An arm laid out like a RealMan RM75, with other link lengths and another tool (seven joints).
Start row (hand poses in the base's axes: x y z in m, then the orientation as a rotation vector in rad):
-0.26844, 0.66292, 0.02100, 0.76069, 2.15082, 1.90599
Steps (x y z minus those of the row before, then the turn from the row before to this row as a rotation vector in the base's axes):
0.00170, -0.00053, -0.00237, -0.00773, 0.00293, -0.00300
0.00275, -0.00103, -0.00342, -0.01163, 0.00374, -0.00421
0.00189, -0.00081, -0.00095, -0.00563, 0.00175, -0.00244
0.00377, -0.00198, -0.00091, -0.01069, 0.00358, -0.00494
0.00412, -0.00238, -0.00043, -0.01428, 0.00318, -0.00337
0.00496, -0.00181, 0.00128, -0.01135, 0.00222, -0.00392
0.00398, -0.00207, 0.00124, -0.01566, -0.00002, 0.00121
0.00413, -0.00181, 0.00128, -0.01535, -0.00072, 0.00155
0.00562, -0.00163, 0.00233, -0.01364, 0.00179, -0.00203
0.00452, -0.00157, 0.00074, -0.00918, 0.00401, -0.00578
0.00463, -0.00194, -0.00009, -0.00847, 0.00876, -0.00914
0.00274, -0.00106, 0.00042, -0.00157, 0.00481, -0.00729
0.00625, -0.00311, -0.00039, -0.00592, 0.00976, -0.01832
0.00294, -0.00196, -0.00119, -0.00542, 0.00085, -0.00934
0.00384, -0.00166, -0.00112, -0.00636, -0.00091, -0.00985
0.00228, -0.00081, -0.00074, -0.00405, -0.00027, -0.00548
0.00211, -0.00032, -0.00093, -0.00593, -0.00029, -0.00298
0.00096, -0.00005, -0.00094, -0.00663, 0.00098, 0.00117
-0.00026, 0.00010, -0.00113, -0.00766, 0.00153, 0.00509
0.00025, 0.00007, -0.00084, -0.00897, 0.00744, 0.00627
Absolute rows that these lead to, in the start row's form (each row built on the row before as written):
-0.26674, 0.66239, 0.01863, 0.76533, 2.15626, 1.89518
-0.26399, 0.66136, 0.01521, 0.77125, 2.16422, 1.87900
-0.26210, 0.66055, 0.01426, 0.77441, 2.16768, 1.87096
-0.25833, 0.65857, 0.01335, 0.78095, 2.17410, 1.85552
-0.25421, 0.65619, 0.01292, 0.78484, 2.18413, 1.83636
-0.24925, 0.65438, 0.01420, 0.78874, 2.19084, 1.82051
-0.24527, 0.65231, 0.01544, 0.78443, 2.20329, 1.80167
-0.24114, 0.65050, 0.01672, 0.77907, 2.21520, 1.78330
-0.23552, 0.64887, 0.01905, 0.78016, 2.22452, 1.76538
-0.23100, 0.64730, 0.01979, 0.78813, 2.22906, 1.75128
-0.22637, 0.64536, 0.01970, 0.80447, 2.23341, 1.73646
-0.22363, 0.64430, 0.02012, 0.81629, 2.23183, 1.73114
-0.21738, 0.64119, 0.01973, 0.84303, 2.22757, 1.71524
-0.21444, 0.63923, 0.01854, 0.85176, 2.22429, 1.70427
-0.21060, 0.63757, 0.01742, 0.85888, 2.22005, 1.69199
-0.20832, 0.63676, 0.01668, 0.86294, 2.21816, 1.68450
-0.20621, 0.63644, 0.01575, 0.86410, 2.21946, 1.67577
-0.20525, 0.63639, 0.01481, 0.86237, 2.22533, 1.66792
-0.20551, 0.63649, 0.01368, 0.85713, 2.23531, 1.66044
-0.20526, 0.63656, 0.01284, 0.85641, 2.25092, 1.65138

